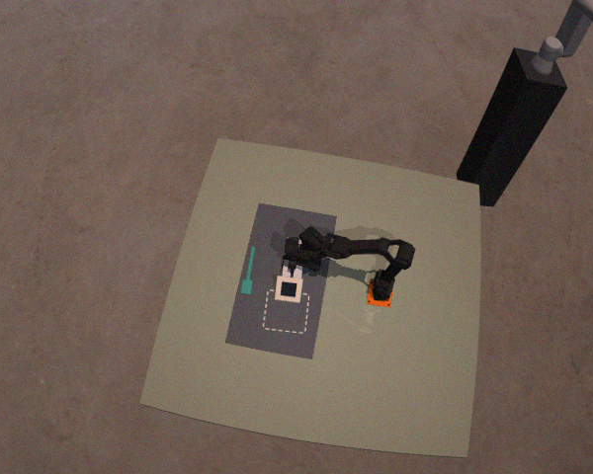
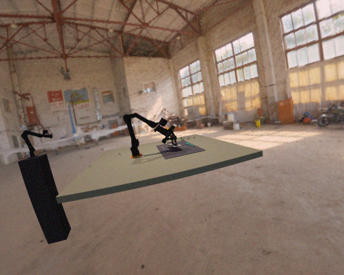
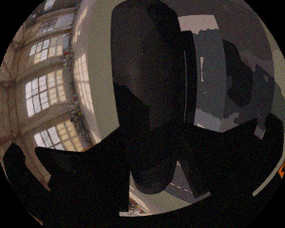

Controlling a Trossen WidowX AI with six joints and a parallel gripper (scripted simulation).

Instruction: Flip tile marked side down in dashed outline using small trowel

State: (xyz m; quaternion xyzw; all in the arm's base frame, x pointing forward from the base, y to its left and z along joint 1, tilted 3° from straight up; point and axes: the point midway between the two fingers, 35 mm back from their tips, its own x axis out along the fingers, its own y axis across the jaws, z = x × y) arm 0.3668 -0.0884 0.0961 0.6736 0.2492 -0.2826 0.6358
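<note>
The dark grey mat lies 110 mm below my gripper tip, 30 mm to the left of it and 10 mm ahead of it. From my gripper tip the other things lie so: tile: 100 mm to the left, 60 mm below, 10 mm behind; then teal trowel: 150 mm ahead, 90 mm below, 40 mm to the left.
</note>
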